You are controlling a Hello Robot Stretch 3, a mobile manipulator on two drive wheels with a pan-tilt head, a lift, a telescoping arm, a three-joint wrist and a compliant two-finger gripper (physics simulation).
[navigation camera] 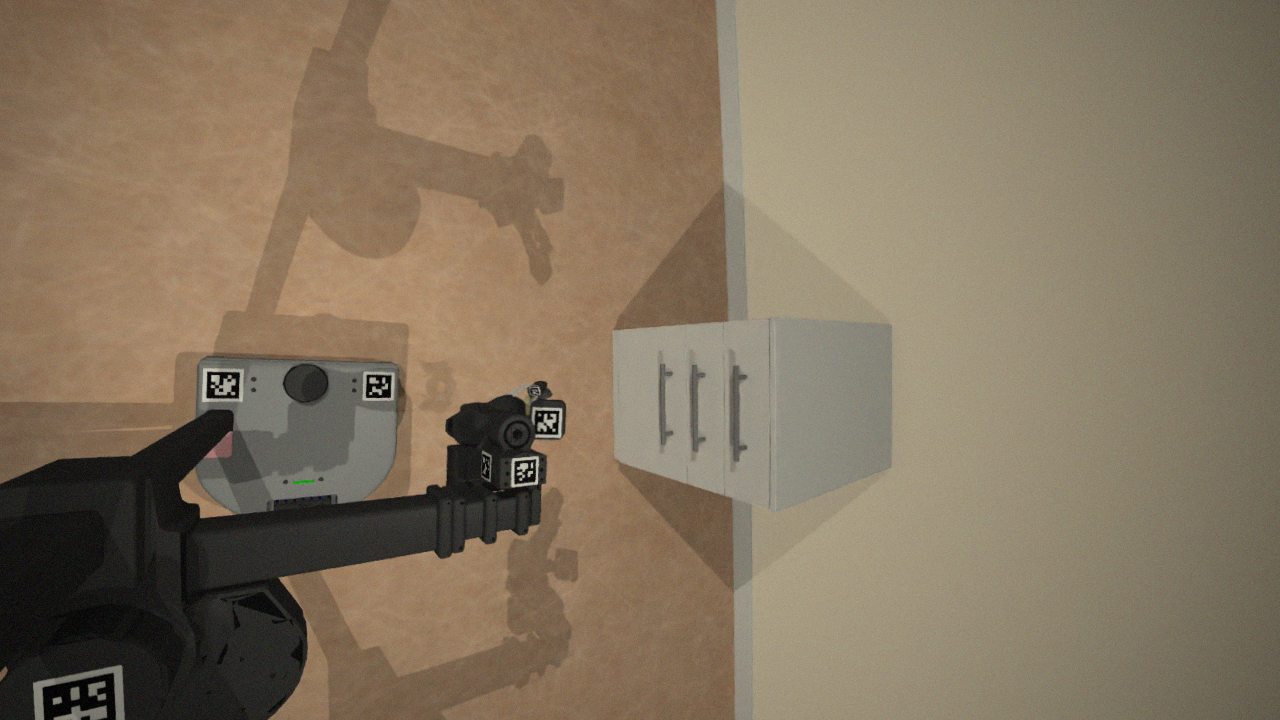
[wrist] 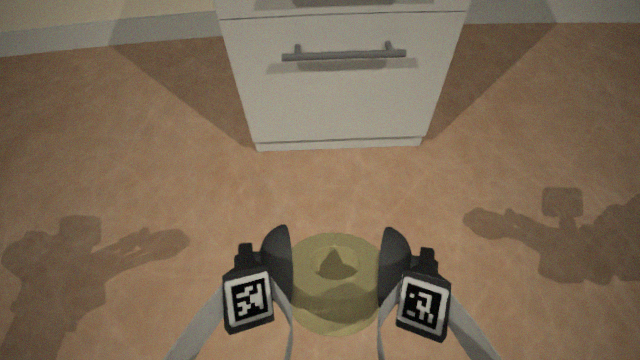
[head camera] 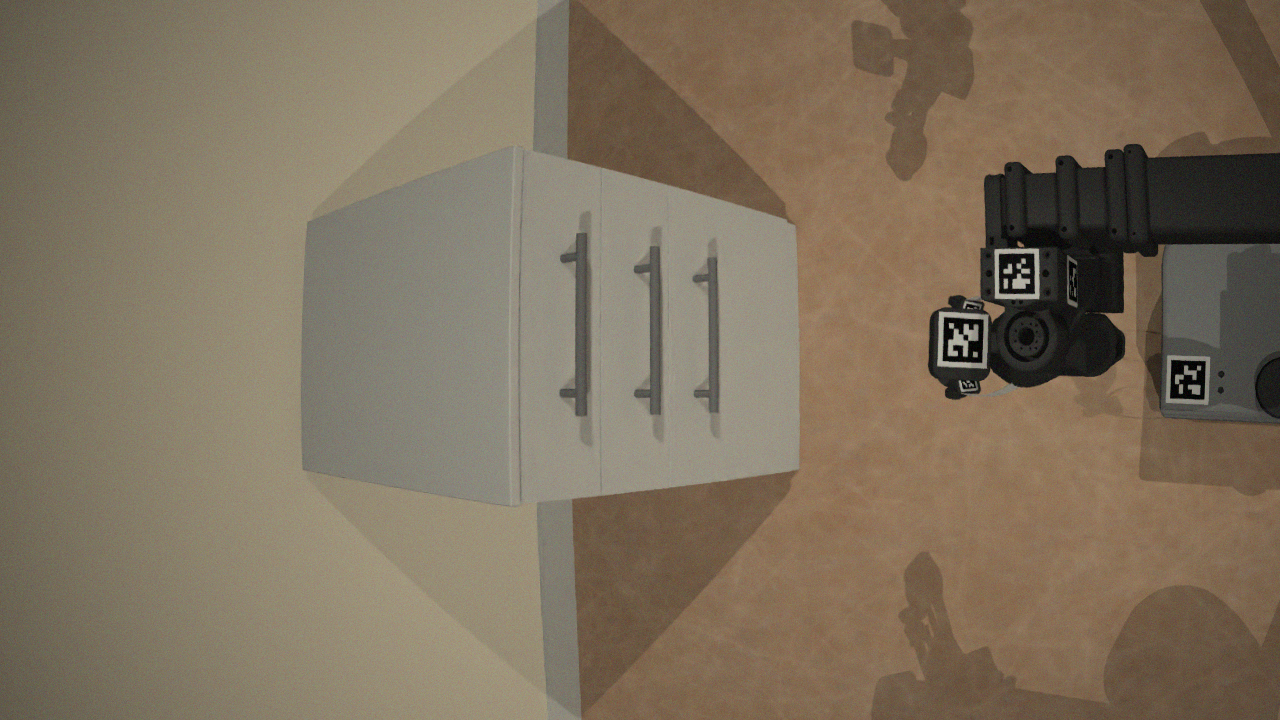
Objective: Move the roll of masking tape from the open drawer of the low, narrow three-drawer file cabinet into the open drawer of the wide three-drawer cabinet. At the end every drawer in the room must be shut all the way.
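Seen in the pictures: gripper, fingertip midpoint: (wrist: 335, 252); robot's base, link origin: (navigation camera: 305, 381) (head camera: 1279, 384).
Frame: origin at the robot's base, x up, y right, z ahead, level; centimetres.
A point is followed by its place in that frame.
The roll of masking tape (wrist: 305, 270) {x 49.4, y 34.3, z -0.8 cm} is yellowish and sits between the fingertips in the wrist view, its hole facing up. My gripper (head camera: 955, 347) {x 47.6, y 36.0, z -2.3 cm} (navigation camera: 547, 419) {x 47.6, y 36.0, z -2.3 cm} (wrist: 335, 252) {x 47.6, y 36.0, z -2.3 cm} is shut on it from both sides and holds it above the floor, a short way out in front of a pale three-drawer cabinet (head camera: 411, 331) {x 64.5, y 102.2, z -2.4 cm} (navigation camera: 832, 411) {x 64.5, y 104.4, z -3.5 cm} (wrist: 340, 105) {x 16.7, y 81.4, z -3.6 cm}. That cabinet looks like the low, narrow file cabinet. Its three drawer fronts look flush in the head and navigation views. The wide three-drawer cabinet does not show in these views.
The arm (head camera: 1208, 198) {x 78.2, y 6.8, z -10.1 cm} (navigation camera: 313, 546) {x 78.2, y 0.5, z -10.4 cm} is mostly drawn in over the floor beside the base (head camera: 1208, 313) {x 16.0, y 10.4, z -8.5 cm} (navigation camera: 366, 447) {x 16.0, y 11.1, z -12.9 cm}. A beige wall (head camera: 179, 89) {x 90.9, y 144.4, z -42.3 cm} (navigation camera: 1074, 179) {x 106.6, y 136.4, z 52.1 cm} stands behind the cabinet. Grey bar handles (head camera: 581, 322) {x 56.8, y 77.8, z -3.9 cm} (navigation camera: 735, 411) {x 56.7, y 77.7, z -3.3 cm} (wrist: 345, 55) {x 31.5, y 77.7, z -4.0 cm} stick out from the drawer fronts.
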